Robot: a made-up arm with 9 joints. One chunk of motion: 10 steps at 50 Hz.
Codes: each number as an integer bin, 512 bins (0 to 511) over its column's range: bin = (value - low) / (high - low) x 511, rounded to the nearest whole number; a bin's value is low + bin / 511 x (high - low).
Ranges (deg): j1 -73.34..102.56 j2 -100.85..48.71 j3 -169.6..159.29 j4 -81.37..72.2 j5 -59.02..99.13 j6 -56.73..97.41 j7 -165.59..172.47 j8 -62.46..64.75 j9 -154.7..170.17
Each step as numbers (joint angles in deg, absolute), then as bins.
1 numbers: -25.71 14.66 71.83 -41.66 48.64 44.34 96.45 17.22 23.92
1 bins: 138 395 375 132 348 335 396 320 281
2 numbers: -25.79 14.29 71.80 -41.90 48.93 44.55 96.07 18.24 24.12
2 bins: 138 393 375 131 349 336 396 324 281
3 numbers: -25.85 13.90 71.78 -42.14 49.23 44.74 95.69 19.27 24.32
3 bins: 138 392 375 131 350 336 395 328 282
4 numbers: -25.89 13.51 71.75 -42.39 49.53 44.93 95.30 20.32 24.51
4 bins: 138 391 375 130 351 337 394 333 282
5 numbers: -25.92 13.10 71.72 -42.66 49.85 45.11 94.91 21.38 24.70
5 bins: 138 389 375 129 352 338 394 337 282
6 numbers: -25.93 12.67 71.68 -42.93 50.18 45.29 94.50 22.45 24.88
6 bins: 138 388 375 128 353 338 393 341 282
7 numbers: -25.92 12.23 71.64 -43.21 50.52 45.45 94.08 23.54 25.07
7 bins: 138 386 375 127 354 339 393 345 283
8 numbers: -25.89 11.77 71.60 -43.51 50.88 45.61 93.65 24.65 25.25
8 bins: 138 385 375 126 355 339 392 350 283
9 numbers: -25.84 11.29 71.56 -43.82 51.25 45.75 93.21 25.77 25.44
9 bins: 138 383 375 125 356 340 391 354 283
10 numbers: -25.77 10.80 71.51 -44.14 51.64 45.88 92.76 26.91 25.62
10 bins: 138 381 375 124 358 340 391 359 284
